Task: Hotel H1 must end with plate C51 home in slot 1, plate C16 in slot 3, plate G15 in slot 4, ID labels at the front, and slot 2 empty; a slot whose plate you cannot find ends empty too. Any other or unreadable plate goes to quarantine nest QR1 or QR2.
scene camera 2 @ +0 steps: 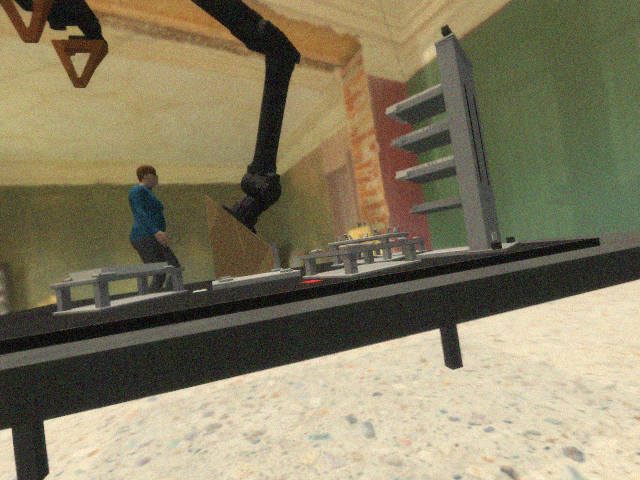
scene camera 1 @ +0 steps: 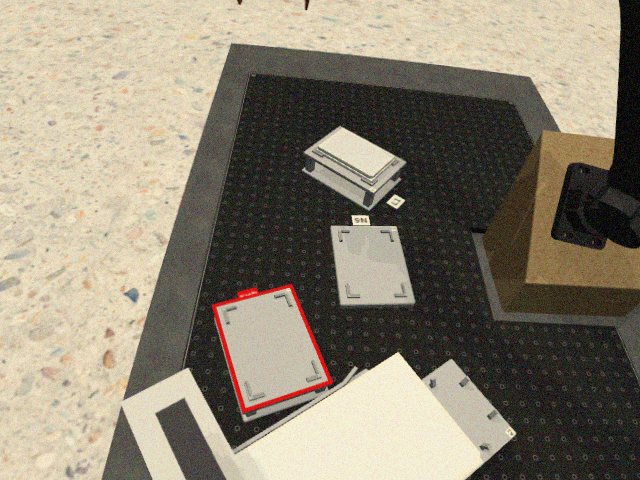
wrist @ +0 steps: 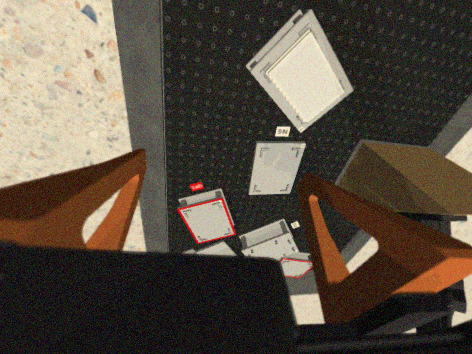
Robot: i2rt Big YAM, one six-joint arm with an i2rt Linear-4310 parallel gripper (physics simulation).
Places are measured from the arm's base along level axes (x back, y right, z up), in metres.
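Pixels of known places: gripper, fingertip midpoint: (scene camera 2: 58,67) (scene camera 1: 273,5) (wrist: 230,170); arm's base, origin of the base link: (scene camera 2: 237,223) (scene camera 1: 583,206) (wrist: 422,211).
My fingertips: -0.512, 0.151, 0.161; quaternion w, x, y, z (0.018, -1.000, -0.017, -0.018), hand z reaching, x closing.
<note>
For each thing: its middle in the pictures, then the offset to it from my fingertips, as dx, dy, dz.
- pale plate, body centre: (scene camera 1: 356,153) (wrist: 306,82) (scene camera 2: 123,270) +0.164, +0.022, -0.267
- hotel tower, body centre: (scene camera 2: 448,148) +0.125, -0.622, -0.111
- large cream panel, body centre: (scene camera 1: 360,462) (scene camera 2: 421,104) +0.156, -0.596, -0.002
- raised red-edged nest, body centre: (scene camera 1: 269,348) (scene camera 2: 360,257) (wrist: 208,218) +0.069, -0.385, -0.302
- low grey nest, body centre: (scene camera 1: 370,263) (scene camera 2: 254,277) (wrist: 274,170) +0.207, -0.200, -0.316
- tag N6, body centre: (scene camera 1: 360,220) (wrist: 282,131) +0.188, -0.096, -0.324
A pale plate (scene camera 1: 357,151) (wrist: 307,80) lies on the raised corner-post stand (scene camera 1: 338,190) (wrist: 327,37); its ID label is unreadable. The hotel tower (scene camera 2: 467,155) has four stacked shelves at the right in scene camera 2; whether they hold plates is unclear. A large cream panel (scene camera 1: 356,428) covers part of the scene camera 1 view. A raised red-edged nest (scene camera 1: 271,343) (wrist: 210,220) shows no plate. Another red-edged nest (wrist: 297,267) is partly hidden. My gripper (scene camera 1: 272,4) (scene camera 2: 55,63) (wrist: 230,170) is open and empty, high above the table.
A low grey nest (scene camera 1: 372,268) (wrist: 276,170) beside tag N6 (scene camera 1: 360,220) (wrist: 282,131) shows no plate. A pinned stand (scene camera 1: 470,405) (wrist: 270,242) stands near the hotel. A brown block (scene camera 1: 578,263) (wrist: 415,175) is at the right. A person (scene camera 2: 147,222) stands behind the table.
</note>
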